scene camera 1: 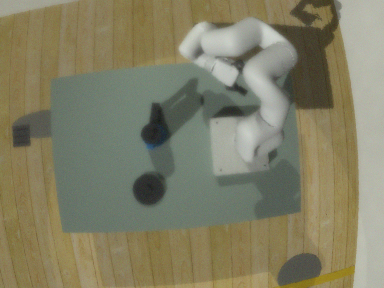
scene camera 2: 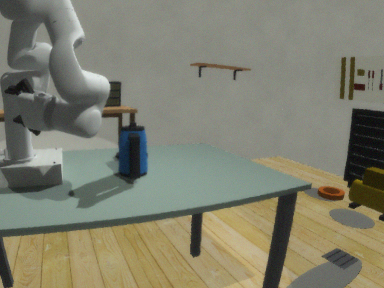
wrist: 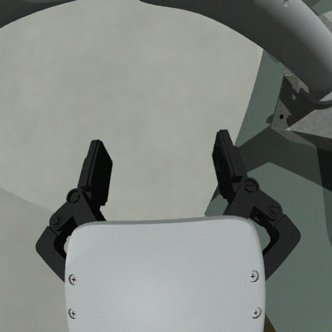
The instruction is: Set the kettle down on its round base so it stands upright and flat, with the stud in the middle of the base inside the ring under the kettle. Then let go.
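Observation:
The blue kettle (scene camera 1: 159, 136) (scene camera 2: 142, 152) with black lid and handle stands upright on the table, apart from its base. In scene camera 2 its handle faces the camera; in scene camera 1 the handle points to the top of the view. The round black base (scene camera 1: 149, 188) lies flat on the table, below the kettle in scene camera 1. In scene camera 2 the kettle hides most or all of the base. The ring under the kettle is hidden. My gripper (scene camera 1: 243, 78) (scene camera 2: 15, 105) (wrist: 159, 145) is open and empty, raised near the arm, well away from kettle and base.
The green table (scene camera 1: 100, 210) (scene camera 2: 215, 180) carries the arm's white mounting block (scene camera 1: 220, 150) (scene camera 2: 37, 172), to the right of kettle and base in scene camera 1. The white arm (scene camera 1: 272, 65) (scene camera 2: 72, 65) is folded above it. A wall shelf (scene camera 2: 220, 66) hangs far behind the table.

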